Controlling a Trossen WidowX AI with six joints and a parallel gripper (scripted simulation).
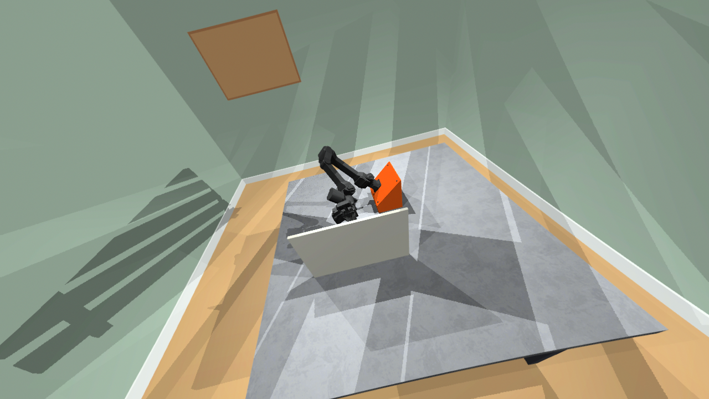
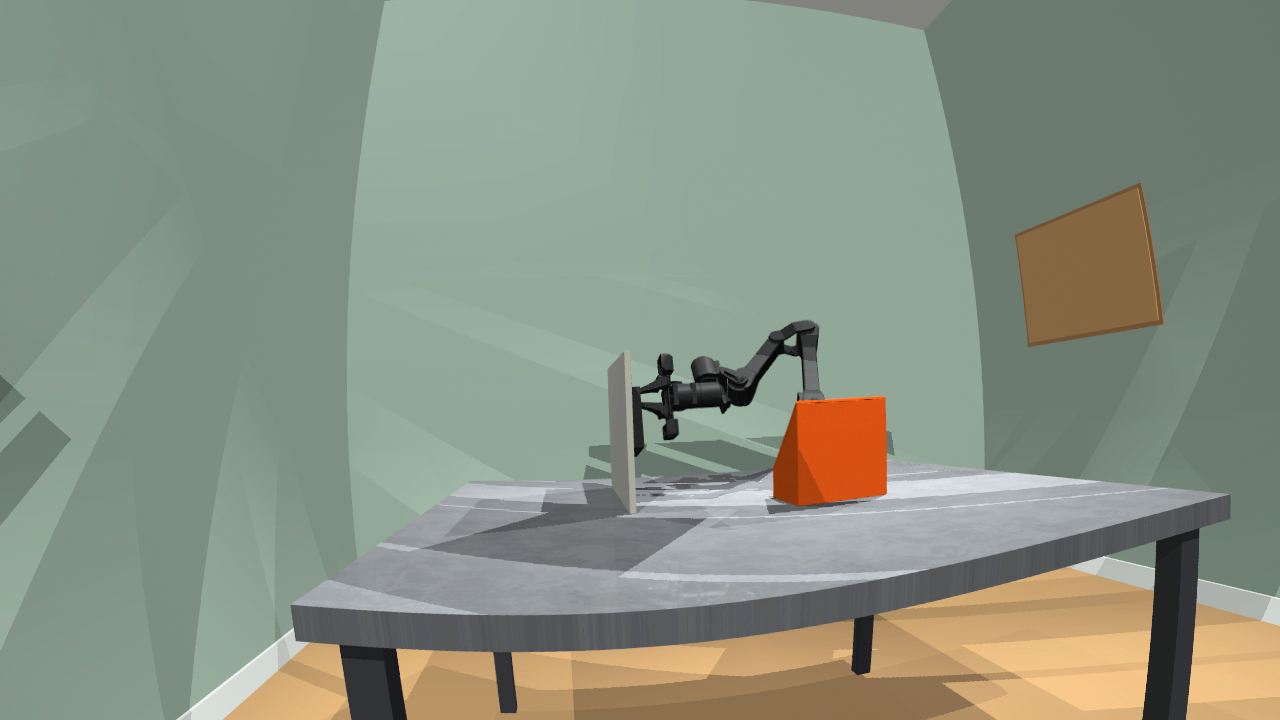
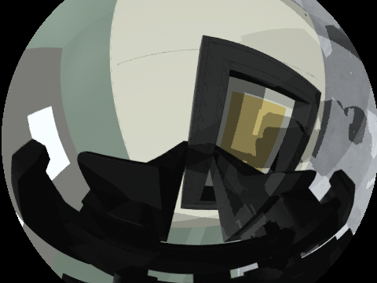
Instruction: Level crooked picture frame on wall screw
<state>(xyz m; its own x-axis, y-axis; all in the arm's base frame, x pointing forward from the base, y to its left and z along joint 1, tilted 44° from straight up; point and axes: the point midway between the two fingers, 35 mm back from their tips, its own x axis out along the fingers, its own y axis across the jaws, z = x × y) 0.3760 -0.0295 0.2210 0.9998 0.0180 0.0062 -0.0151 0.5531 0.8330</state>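
My gripper tip is now 10 mm to the right of the picture frame and 50 mm above it. Round my gripper tip: wall panel: 20 mm ahead, 10 mm to the right, 70 mm below.
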